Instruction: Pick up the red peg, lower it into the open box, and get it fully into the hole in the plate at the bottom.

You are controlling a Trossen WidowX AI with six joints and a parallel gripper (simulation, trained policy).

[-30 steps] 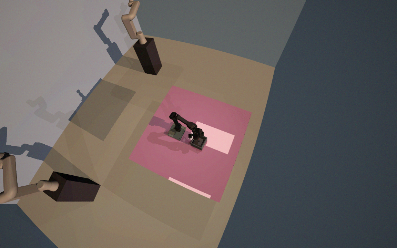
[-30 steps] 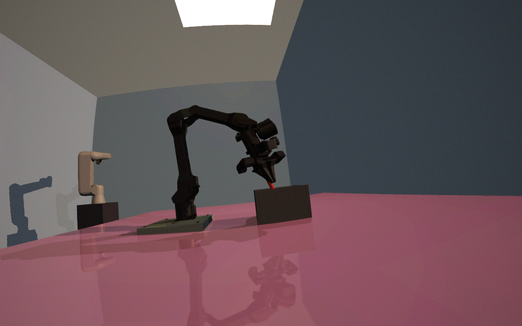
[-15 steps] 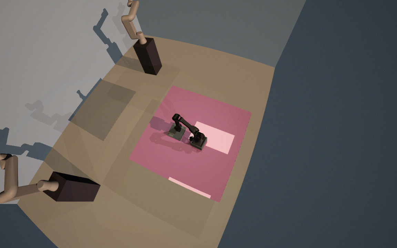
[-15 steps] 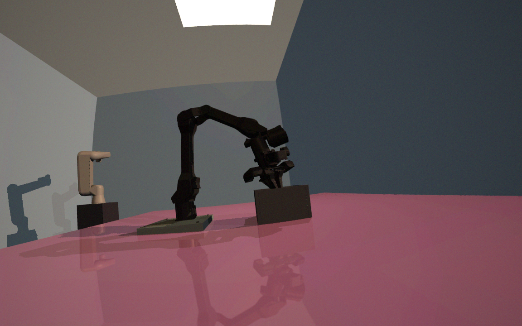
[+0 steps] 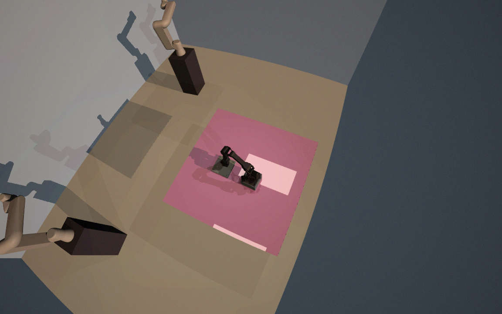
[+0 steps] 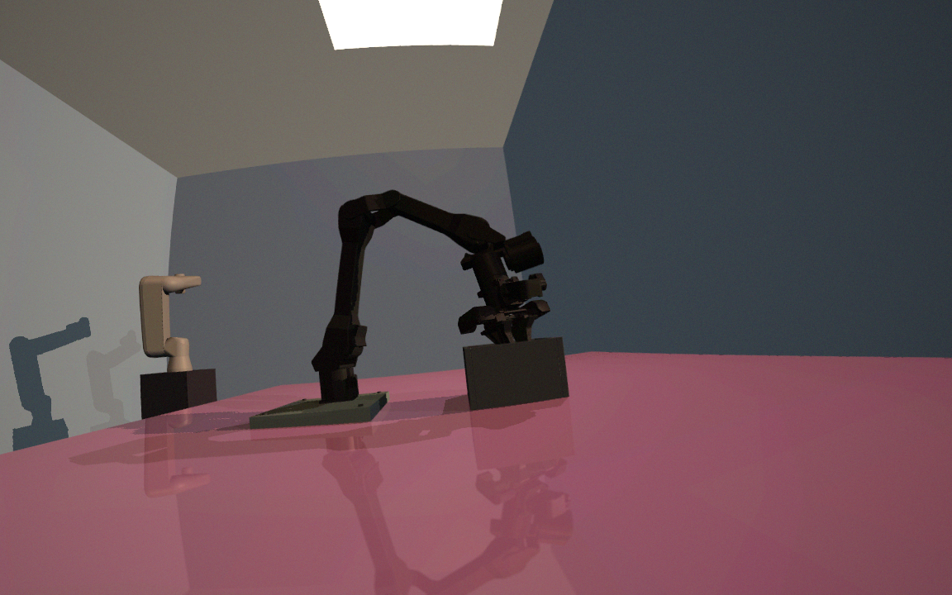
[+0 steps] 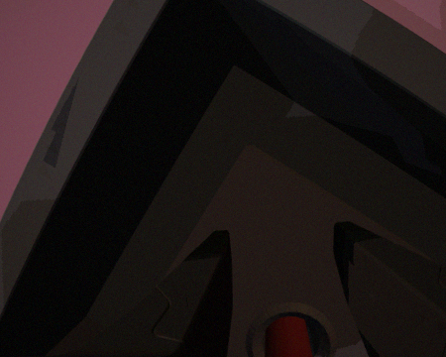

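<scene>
My gripper tip is now 4 cm above the dark box, 3 cm to the right of it and 2 cm past it.
</scene>
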